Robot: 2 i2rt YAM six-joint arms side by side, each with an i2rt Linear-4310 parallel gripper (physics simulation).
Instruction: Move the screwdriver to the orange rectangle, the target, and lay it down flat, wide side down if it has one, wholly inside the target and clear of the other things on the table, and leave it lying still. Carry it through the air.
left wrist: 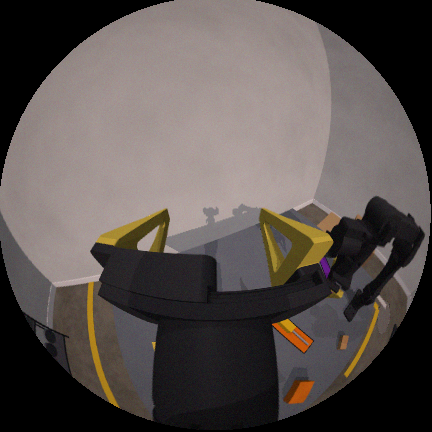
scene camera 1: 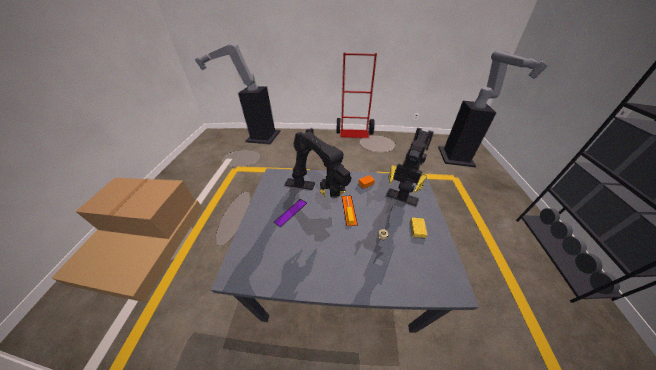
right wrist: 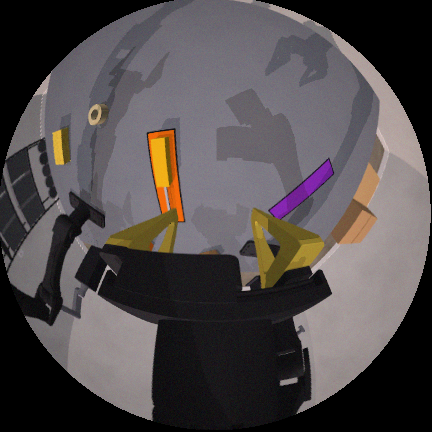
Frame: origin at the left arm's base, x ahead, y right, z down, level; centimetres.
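Seen in the pictures: left gripper, fingertip midpoint: (left wrist: 213, 212) (scene camera 1: 402, 187); right gripper, fingertip midpoint: (right wrist: 214, 212); left arm's base at its link origin: (scene camera 1: 402, 197) (right wrist: 85, 208); right arm's base at its link origin: (left wrist: 354, 304) (scene camera 1: 299, 184).
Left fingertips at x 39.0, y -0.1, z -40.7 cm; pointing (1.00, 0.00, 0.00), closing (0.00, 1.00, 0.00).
Note:
Pixels of each thing's top centre, then the offset from my left fingertips to it. "spot": a spot on its surface instead.
- screwdriver at its top centre: (right wrist: 162, 186) (left wrist: 293, 329) (scene camera 1: 349, 207) dx -12.5, dy +25.8, dz +37.9 cm
- orange rectangle at a spot on its surface: (right wrist: 176, 202) spot: dx -16.3, dy +30.4, dz +40.6 cm
- purple rectangle at a spot on its surface: (right wrist: 302, 189) (scene camera 1: 292, 212) spot: dx +6.0, dy +54.4, dz +40.6 cm
- tan ring at its top centre: (right wrist: 93, 114) (scene camera 1: 383, 233) dx -5.2, dy +1.8, dz +38.2 cm
- yellow block at its top centre: (right wrist: 57, 147) (scene camera 1: 419, 225) dx -18.8, dy -14.2, dz +37.7 cm
- orange block at its top centre: (scene camera 1: 366, 179) dx -39.4, dy +25.6, dz +36.7 cm
The screwdriver (scene camera 1: 350, 215) (left wrist: 287, 326) (right wrist: 160, 162), with a yellow handle and a thin grey shaft, lies flat on the orange rectangle (scene camera 1: 345, 201) (left wrist: 303, 348) (right wrist: 176, 202). Its outline appears inside the rectangle's border, with the handle toward the end nearer scene camera 1. No other object touches it. My right gripper (scene camera 1: 332, 193) (right wrist: 214, 212) is open and empty, above the table beyond the shaft end, apart from the screwdriver. My left gripper (scene camera 1: 407, 178) (left wrist: 213, 212) is open and empty, raised near the back right of the table.
A purple rectangle (scene camera 1: 290, 213) (left wrist: 325, 267) (right wrist: 302, 189) lies left of the target. A tan ring (scene camera 1: 383, 237) (right wrist: 103, 114) and a yellow block (scene camera 1: 419, 227) (right wrist: 61, 146) are to its right. An orange block (scene camera 1: 366, 181) (left wrist: 299, 391) stands behind it. A small tan block (left wrist: 343, 342) shows near the right arm.

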